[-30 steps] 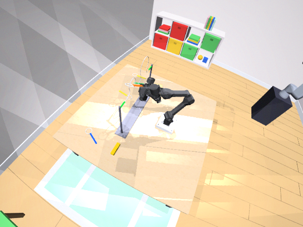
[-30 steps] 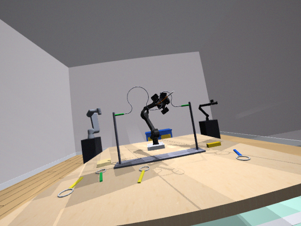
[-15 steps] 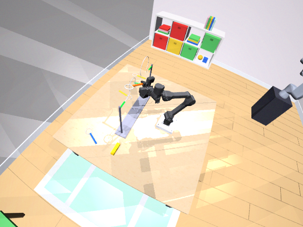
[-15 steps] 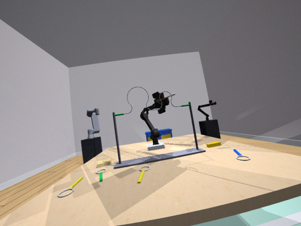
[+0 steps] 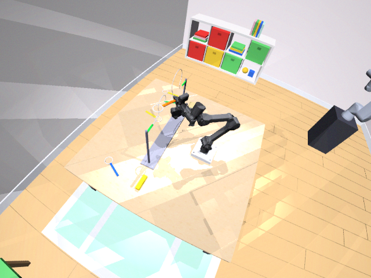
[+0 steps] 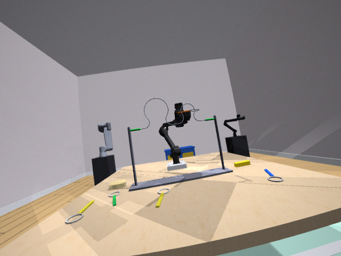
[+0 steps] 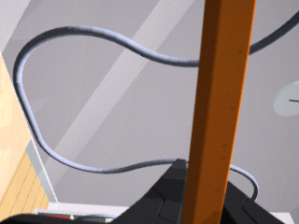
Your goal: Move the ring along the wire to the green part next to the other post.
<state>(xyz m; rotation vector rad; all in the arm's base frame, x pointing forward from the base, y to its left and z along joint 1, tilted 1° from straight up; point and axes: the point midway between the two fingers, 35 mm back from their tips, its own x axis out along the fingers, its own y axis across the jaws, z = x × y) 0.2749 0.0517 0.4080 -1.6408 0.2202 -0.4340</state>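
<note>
My gripper tip is now 10 mm short of the orange-handled ring, 90 mm to the right of it and 10 mm above it. The rest, counted from my gripper tip: blue-handled ring 240 mm ahead, 430 mm to the left, 450 mm below; then yellow block 30 mm behind, 430 mm to the left, 440 mm below; then tan block 10 mm behind, 460 mm to the right, 440 mm below.
</note>
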